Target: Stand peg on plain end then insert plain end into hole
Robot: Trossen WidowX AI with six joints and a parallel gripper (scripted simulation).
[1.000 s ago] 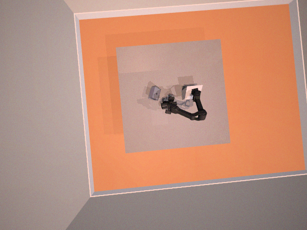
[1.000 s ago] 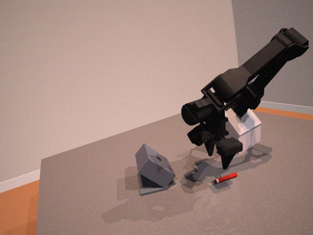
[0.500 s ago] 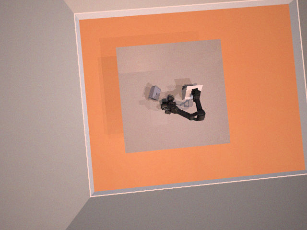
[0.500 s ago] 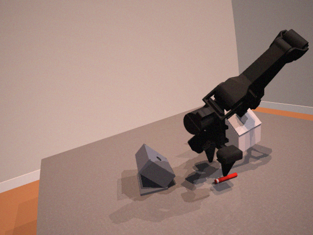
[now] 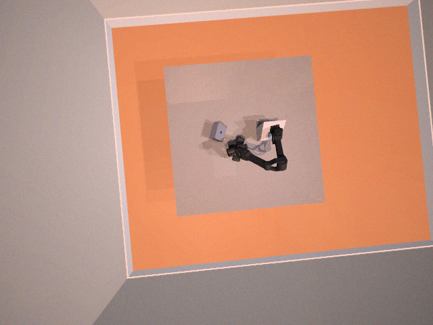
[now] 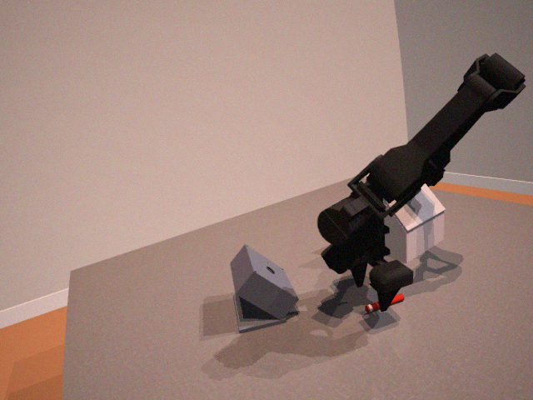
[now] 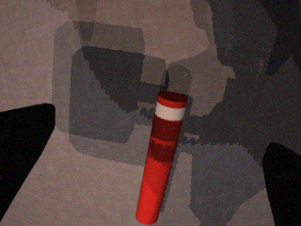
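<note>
Right now my gripper tip is 2 cm above the red peg and 1 cm past it. From my gripper tip the other things lie so: sloped grey panel 18 cm to the right, 12 cm ahead, 4 cm above; then base plate 19 cm to the right, 13 cm ahead, 3 cm below.
</note>
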